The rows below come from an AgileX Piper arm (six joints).
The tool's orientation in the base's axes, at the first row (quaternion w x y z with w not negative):
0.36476, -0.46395, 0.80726, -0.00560
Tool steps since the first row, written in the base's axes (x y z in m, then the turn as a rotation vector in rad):
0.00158, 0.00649, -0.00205, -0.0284, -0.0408, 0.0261
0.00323, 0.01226, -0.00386, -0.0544, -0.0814, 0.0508
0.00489, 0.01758, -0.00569, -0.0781, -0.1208, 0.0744
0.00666, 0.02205, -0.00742, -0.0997, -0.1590, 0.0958
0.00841, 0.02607, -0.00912, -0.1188, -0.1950, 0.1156
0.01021, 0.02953, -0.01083, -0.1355, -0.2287, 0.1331
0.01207, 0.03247, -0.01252, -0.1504, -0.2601, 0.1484
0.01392, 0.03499, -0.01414, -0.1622, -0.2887, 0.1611
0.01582, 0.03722, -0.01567, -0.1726, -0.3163, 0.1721
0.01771, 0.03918, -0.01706, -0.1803, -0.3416, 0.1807
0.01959, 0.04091, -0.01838, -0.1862, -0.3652, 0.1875
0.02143, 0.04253, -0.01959, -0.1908, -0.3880, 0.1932
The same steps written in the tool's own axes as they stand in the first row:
-0.00417, 0.00323, 0.00458, 0.0241, -0.0111, -0.0495
-0.00796, 0.00592, 0.00879, 0.0482, -0.0235, -0.0964
-0.01140, 0.00835, 0.01287, 0.0712, -0.0365, -0.1408
-0.01430, 0.01017, 0.01667, 0.0941, -0.0496, -0.1819
-0.01686, 0.01175, 0.02028, 0.1154, -0.0627, -0.2196
-0.01902, 0.01297, 0.02374, 0.1357, -0.0755, -0.2535
-0.02081, 0.01385, 0.02705, 0.1549, -0.0876, -0.2839
-0.02232, 0.01447, 0.03017, 0.1726, -0.0995, -0.3097
-0.02368, 0.01485, 0.03316, 0.1901, -0.1113, -0.3330
-0.02492, 0.01505, 0.03595, 0.2065, -0.1230, -0.3523
-0.02603, 0.01509, 0.03860, 0.2221, -0.1344, -0.3685
-0.02710, 0.01506, 0.04112, 0.2373, -0.1459, -0.3829

